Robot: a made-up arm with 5 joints.
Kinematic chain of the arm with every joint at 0, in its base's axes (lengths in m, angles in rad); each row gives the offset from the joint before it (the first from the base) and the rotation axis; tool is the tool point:
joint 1: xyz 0 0 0.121 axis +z
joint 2: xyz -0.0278 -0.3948 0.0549 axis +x
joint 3: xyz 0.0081 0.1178 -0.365 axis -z
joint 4: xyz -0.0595 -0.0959 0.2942 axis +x
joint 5: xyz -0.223 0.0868 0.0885 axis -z
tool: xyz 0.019 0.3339 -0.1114
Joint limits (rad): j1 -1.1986..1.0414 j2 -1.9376..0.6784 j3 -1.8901..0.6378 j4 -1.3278..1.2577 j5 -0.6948..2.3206
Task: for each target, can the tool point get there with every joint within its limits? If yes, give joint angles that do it. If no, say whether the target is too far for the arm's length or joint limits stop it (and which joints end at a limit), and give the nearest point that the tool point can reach.
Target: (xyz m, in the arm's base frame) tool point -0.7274 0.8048 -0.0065
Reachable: no: joint limits stop it (at a limit: joint 1, joint 5) | nearest point -0.5656 0.3875 0.0127 | short by 0.448 m
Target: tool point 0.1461 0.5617 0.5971
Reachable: no: joint limits stop it (at a limit: joint 1, joint 2, joint 5) | nearest point 0.0082 0.3356 0.4504 | short by 0.303 m
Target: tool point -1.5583 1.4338 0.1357
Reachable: no: too far | nearest point -0.8092 0.2762 0.1152 | short by 1.379 m
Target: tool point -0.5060 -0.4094 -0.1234
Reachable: yes | joints -0.2940 -1.2590 -0.5690 -0.3331 0.1155
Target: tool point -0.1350 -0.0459 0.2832
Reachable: yes | joints -0.8276 -0.2820 0.0280 0.9603 0.7509
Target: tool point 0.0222 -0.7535 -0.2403
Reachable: yes | joints 0.6242 -1.2395 0.0455 -0.7333 -0.4526
